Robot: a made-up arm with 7 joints.
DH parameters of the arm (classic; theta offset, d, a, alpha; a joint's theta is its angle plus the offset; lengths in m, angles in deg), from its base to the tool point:
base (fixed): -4.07 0 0 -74.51
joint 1: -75.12 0.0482 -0.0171 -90
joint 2: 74 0.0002 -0.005 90
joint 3: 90 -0.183 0.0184 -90
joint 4: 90 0.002 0.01 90
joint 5: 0 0.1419 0.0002 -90
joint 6: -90 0 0.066 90
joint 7: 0 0.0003 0 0
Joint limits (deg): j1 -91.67..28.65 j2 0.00..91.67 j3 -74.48..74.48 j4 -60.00..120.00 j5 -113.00..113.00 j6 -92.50..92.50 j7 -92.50..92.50
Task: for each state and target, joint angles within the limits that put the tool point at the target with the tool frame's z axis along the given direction. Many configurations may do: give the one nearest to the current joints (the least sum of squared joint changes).
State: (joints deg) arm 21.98 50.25 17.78 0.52 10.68 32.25 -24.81
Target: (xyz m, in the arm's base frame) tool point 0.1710 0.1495 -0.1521 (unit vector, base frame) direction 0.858 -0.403 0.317
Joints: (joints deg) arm -8.88 37.38 -3.47 -33.27 8.13 90.42 -24.81
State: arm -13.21 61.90 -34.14 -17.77 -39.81 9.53 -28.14
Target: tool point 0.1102 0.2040 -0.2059 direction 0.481 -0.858 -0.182
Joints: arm -8.94 83.63 -50.89 -17.36 -23.38 47.10 -28.14
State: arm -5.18 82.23 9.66 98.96 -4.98 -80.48 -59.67
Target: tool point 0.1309 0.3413 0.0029 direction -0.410 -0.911 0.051
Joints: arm -5.11 87.88 7.47 66.97 -13.83 -90.14 -59.67
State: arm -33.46 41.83 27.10 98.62 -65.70 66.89 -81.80
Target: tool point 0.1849 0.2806 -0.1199 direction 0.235 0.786 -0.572
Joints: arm -61.41 73.72 35.95 120.00 -74.74 85.69 -81.80
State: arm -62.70 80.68 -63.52 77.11 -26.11 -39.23 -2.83
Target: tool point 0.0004 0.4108 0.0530 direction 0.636 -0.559 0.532
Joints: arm -25.62 90.64 -17.40 116.64 -60.57 -44.91 -2.83
